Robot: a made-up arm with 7 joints.
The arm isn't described. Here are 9 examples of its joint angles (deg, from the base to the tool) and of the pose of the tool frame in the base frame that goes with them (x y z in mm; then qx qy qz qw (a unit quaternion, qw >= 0)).
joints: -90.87 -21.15 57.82 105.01 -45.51 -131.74 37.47
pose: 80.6 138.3 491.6 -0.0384 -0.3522 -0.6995 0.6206
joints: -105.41 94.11 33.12 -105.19 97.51 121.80 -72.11
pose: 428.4 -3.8 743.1 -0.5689 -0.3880 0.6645 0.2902
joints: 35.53 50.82 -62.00 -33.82 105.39 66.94 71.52
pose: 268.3 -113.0 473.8 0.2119 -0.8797 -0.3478 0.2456
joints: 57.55 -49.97 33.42 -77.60 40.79 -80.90 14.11
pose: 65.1 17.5 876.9 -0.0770 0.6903 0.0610 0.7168
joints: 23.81 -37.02 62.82 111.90 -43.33 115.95 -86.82
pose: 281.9 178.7 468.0 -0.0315 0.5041 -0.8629 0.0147
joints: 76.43 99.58 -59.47 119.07 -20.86 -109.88 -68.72
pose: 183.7 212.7 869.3 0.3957 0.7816 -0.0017 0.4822
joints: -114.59 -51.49 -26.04 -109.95 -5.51 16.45 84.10
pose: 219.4 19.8 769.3 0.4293 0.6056 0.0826 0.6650
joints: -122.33 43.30 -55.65 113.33 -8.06 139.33 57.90
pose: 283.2 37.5 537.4 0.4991 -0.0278 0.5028 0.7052
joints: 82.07 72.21 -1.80 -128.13 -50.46 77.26 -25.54
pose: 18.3 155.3 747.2 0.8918 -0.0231 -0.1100 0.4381
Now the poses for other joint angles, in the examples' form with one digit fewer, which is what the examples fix.
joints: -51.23 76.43 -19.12 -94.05 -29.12 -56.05 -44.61
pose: 81 70 758 0.387 0.724 0.164 0.547
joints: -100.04 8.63 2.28 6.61 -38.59 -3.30 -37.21
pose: 231 206 776 0.377 0.766 -0.188 0.485
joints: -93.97 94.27 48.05 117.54 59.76 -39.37 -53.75
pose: 93 -77 827 0.640 0.255 0.522 0.503
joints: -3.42 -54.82 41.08 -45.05 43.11 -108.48 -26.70
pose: -20 200 785 0.434 0.457 0.050 0.775
